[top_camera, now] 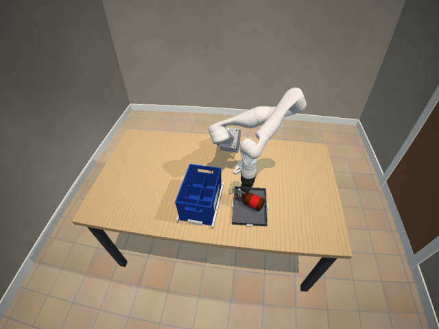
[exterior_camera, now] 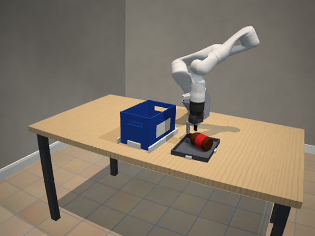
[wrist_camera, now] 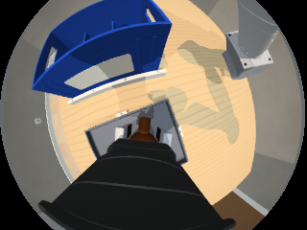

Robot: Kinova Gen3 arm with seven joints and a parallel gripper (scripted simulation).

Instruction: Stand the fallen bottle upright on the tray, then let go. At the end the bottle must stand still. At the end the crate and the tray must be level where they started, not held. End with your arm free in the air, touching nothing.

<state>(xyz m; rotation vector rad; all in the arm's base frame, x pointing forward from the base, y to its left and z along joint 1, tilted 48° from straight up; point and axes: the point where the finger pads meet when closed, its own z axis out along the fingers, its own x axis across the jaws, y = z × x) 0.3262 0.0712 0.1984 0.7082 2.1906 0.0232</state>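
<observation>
My gripper is now 4 cm to the right of the brown bottle, 4 cm above it and 3 cm short of it. The rest, counted from my hand: blue crate 23 cm to the right, 2 cm behind; then dark grey tray 7 cm below, 6 cm ahead, 3 cm to the left.
</observation>
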